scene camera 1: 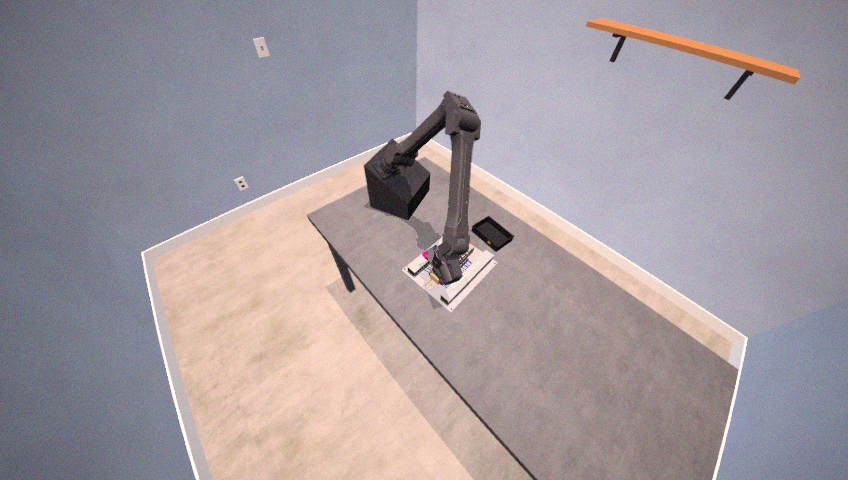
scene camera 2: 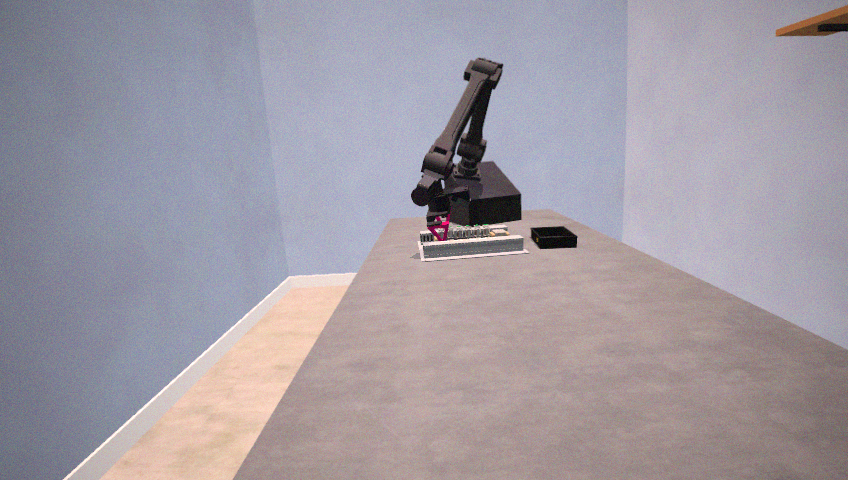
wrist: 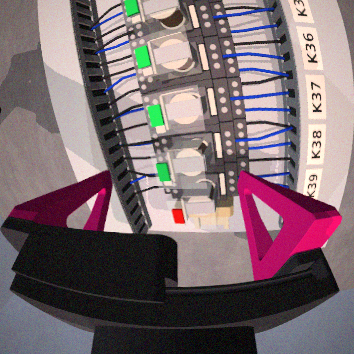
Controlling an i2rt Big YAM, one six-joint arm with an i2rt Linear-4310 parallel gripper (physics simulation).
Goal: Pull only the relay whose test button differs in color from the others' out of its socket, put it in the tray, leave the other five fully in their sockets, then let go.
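Places are measured from the arm's base along level axes (x up, y right, z ahead), in metres.
Where they show: gripper, fingertip midpoint: [scene camera 1: 437, 269] [scene camera 2: 444, 236] [wrist: 174, 177]; arm's base, origin of the base link: [scene camera 1: 386, 168] [scene camera 2: 465, 173].
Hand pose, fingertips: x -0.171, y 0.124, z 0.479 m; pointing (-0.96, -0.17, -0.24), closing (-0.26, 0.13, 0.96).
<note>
Each offset is from my fingertips to the top centre of the thing. "spot": to the spot under its first point. Level surfaces: height alone.
In the wrist view the relay with a red test button {dx +0.030, dy +0.010, dz +0.017 m} [wrist: 178, 216] sits at the near end of the row, by the label K39. The other relays that show, such as one at K37 {dx +0.030, dy -0.048, dz +0.013 m} [wrist: 184, 107] and one at K38 {dx +0.031, dy -0.019, dz +0.014 m} [wrist: 189, 162], have green buttons and sit in their sockets. My gripper [wrist: 174, 177] [scene camera 2: 440, 236] is open and empty, its magenta fingers wide apart on either side of the row's near end. How high the fingertips are over the red-button relay is hard to tell. The black tray {dx -0.004, dy -0.349, dz +0.018 m} [scene camera 1: 492, 233] [scene camera 2: 554, 242] stands beside the panel and holds no relay that I can see.
The relays are on a white panel {spot: dx -0.037, dy +0.051, dz +0.142 m} [scene camera 1: 452, 305]. A slotted grey wiring duct [wrist: 102, 120] [scene camera 2: 473, 246] runs along each side of the row, with black and blue wires between. The robot's black base block [scene camera 1: 395, 191] [scene camera 2: 495, 209] stands behind the panel on the grey table {dx -0.039 m} [scene camera 1: 565, 356].
</note>
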